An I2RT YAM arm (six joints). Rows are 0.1 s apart.
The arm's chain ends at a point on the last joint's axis. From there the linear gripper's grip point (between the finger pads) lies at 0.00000 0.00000 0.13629 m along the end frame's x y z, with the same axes.
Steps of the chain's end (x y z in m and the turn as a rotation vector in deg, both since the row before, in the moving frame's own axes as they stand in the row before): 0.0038 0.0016 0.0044 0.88 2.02 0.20; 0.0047 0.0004 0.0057 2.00 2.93 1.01; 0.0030 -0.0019 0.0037 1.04 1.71 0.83; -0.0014 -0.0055 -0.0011 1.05 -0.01 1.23
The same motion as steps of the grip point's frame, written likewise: 0.0086 -0.0005 0.0043 0.88 2.02 0.20; 0.0117 -0.0043 0.0054 2.00 2.93 1.01; 0.0071 -0.0043 0.0036 1.04 1.71 0.83; -0.0014 -0.0080 -0.0011 1.05 -0.01 1.23
